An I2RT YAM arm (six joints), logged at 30 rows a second.
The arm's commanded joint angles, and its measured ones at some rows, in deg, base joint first. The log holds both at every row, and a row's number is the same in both.
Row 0, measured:
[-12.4 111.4 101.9 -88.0 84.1 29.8]
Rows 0 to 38, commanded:
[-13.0 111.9 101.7 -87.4 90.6 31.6]
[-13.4 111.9 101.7 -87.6 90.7 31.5]
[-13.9 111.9 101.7 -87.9 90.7 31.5]
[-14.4 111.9 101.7 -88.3 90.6 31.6]
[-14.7 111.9 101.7 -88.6 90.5 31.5]
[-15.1 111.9 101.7 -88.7 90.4 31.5]
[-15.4 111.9 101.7 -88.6 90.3 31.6]
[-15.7 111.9 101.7 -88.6 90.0 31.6]
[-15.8 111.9 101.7 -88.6 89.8 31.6]
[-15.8 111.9 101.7 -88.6 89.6 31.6]
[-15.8 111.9 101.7 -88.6 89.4 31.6]
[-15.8 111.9 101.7 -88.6 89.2 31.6]
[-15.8 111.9 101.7 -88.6 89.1 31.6]
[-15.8 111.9 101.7 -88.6 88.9 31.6]
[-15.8 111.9 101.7 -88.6 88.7 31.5]
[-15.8 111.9 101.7 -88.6 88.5 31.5]
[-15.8 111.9 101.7 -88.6 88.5 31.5]
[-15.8 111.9 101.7 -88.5 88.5 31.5]
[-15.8 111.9 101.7 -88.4 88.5 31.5]
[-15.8 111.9 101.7 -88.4 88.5 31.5]
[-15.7 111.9 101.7 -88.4 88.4 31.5]
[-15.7 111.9 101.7 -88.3 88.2 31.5]
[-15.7 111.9 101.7 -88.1 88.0 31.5]
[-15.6 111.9 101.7 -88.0 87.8 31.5]
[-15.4 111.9 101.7 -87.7 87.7 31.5]
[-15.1 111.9 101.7 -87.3 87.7 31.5]
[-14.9 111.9 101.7 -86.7 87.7 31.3]
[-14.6 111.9 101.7 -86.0 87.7 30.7]
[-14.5 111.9 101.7 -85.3 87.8 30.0]
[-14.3 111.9 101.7 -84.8 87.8 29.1]
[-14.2 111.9 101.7 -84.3 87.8 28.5]
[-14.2 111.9 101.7 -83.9 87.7 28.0]
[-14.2 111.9 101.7 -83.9 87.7 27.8]
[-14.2 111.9 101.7 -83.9 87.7 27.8]
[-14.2 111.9 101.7 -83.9 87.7 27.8]
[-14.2 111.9 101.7 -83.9 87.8 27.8]
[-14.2 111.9 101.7 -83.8 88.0 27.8]
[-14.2 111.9 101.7 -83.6 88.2 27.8]
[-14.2 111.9 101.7 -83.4 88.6 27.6]
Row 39, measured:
[-14.4 111.9 101.7 -83.9 87.7 28.5]
